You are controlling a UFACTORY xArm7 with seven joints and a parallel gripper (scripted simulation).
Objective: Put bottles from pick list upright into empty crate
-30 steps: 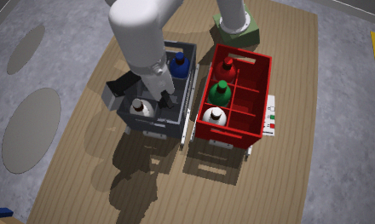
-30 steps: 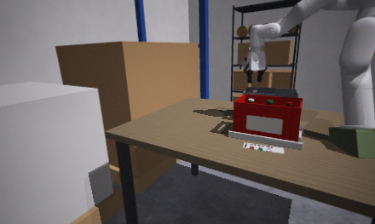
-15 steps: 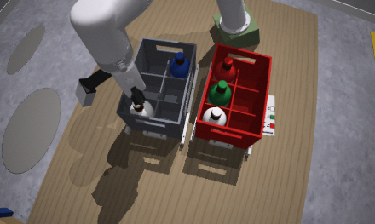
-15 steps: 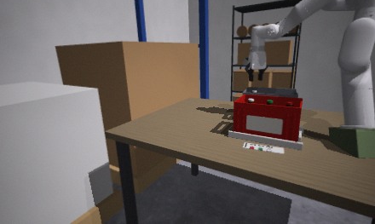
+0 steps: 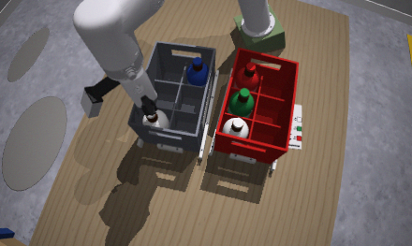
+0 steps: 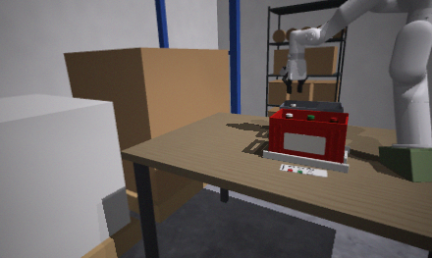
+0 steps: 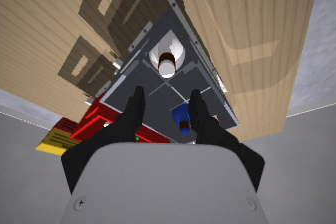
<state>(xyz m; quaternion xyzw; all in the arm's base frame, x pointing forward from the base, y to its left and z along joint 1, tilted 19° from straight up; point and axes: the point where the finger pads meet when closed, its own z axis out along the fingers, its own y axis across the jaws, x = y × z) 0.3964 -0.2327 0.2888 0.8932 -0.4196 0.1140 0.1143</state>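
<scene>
Now: the grey crate 160 mm below my hand, 80 mm behind it and 50 mm to the left of it. The rest, counted from my hand: green bottle: 250 mm to the left, 150 mm below, 80 mm behind; then red crate: 290 mm to the left, 160 mm below, 70 mm behind; then blue-label bottle: 170 mm behind, 150 mm below, 110 mm to the left.
</scene>
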